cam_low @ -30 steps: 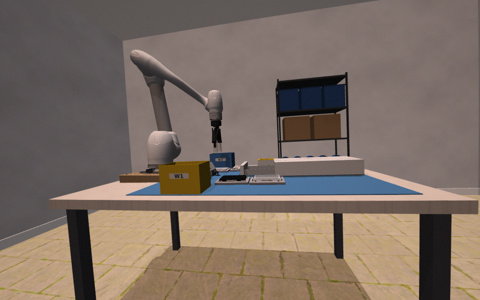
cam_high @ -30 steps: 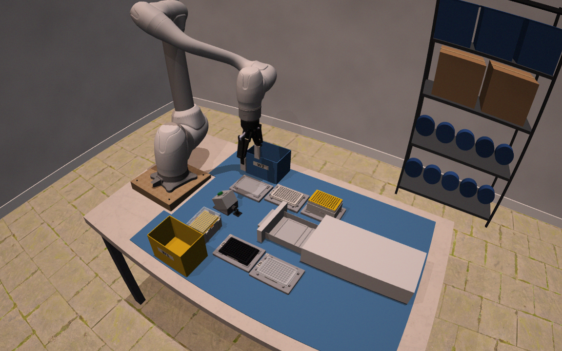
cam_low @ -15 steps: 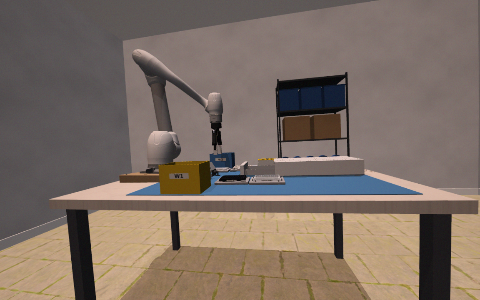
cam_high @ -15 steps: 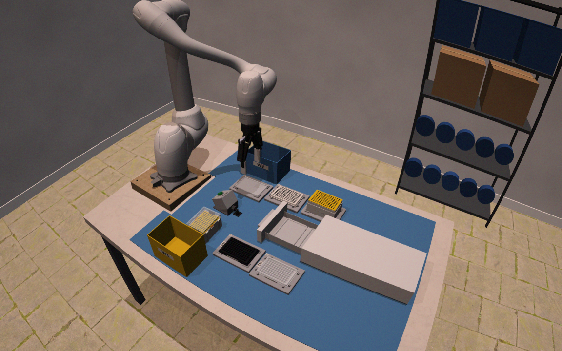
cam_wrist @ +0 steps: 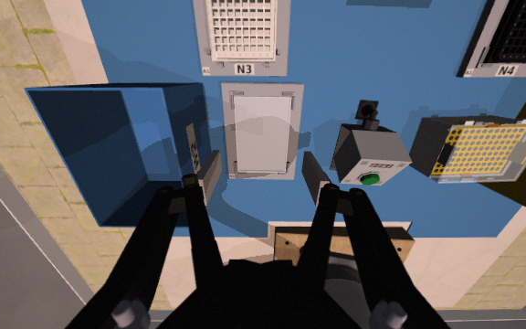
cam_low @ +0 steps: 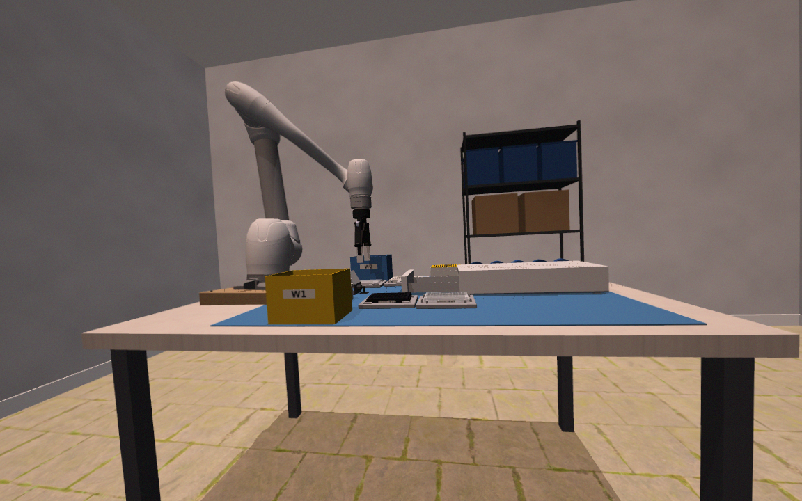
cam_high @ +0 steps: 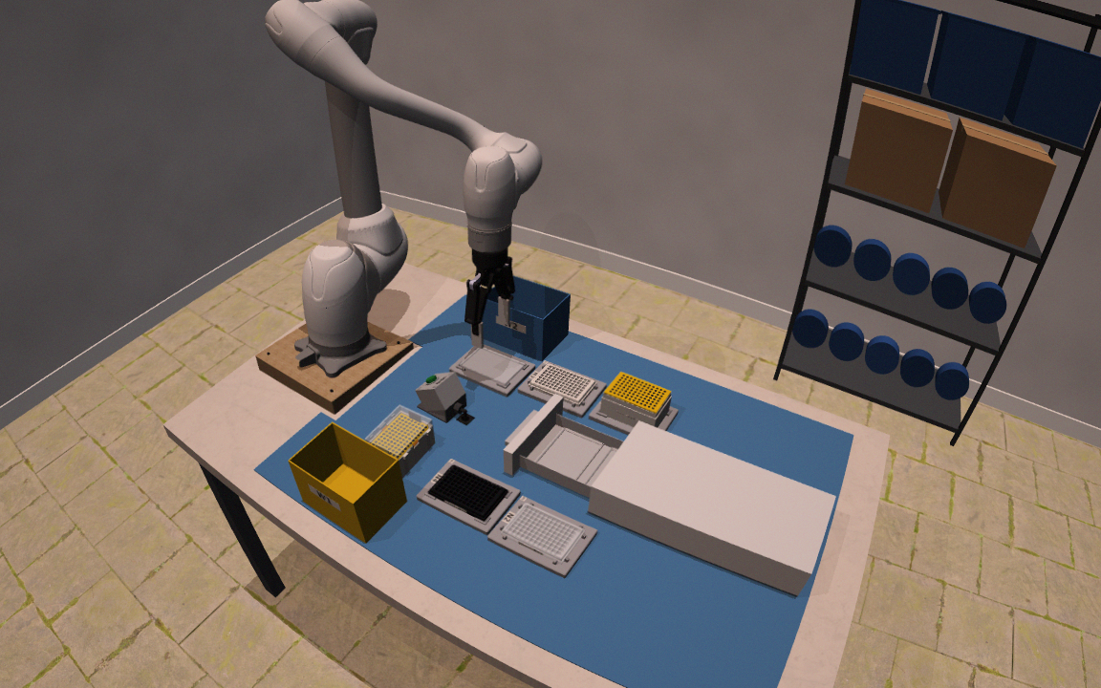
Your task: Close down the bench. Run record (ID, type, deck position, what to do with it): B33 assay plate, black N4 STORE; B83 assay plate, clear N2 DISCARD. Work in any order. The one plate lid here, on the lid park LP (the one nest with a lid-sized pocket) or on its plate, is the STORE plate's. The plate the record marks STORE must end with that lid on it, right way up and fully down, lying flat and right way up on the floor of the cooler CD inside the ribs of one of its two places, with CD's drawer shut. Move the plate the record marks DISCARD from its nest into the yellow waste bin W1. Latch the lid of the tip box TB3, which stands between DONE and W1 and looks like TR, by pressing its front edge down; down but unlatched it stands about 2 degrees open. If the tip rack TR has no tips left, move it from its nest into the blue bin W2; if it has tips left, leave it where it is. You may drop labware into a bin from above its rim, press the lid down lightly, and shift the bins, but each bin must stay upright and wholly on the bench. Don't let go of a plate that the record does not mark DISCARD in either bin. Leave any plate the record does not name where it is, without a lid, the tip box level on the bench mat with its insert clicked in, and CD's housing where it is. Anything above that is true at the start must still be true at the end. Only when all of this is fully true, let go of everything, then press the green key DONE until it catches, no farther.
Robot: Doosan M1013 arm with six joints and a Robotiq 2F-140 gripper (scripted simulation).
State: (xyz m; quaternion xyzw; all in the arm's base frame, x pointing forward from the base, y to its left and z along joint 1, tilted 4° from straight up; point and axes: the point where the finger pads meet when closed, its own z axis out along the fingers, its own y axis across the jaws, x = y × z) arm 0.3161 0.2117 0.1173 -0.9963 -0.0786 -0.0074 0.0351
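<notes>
Now: hand 11 cm above the clear plate lid. Round my hand: lid park LP: 12 cm below; white plate: 17 cm ahead, 5 cm to the left, 11 cm below; blue bin W2: 3 cm behind, 15 cm to the left, 9 cm below.
</notes>
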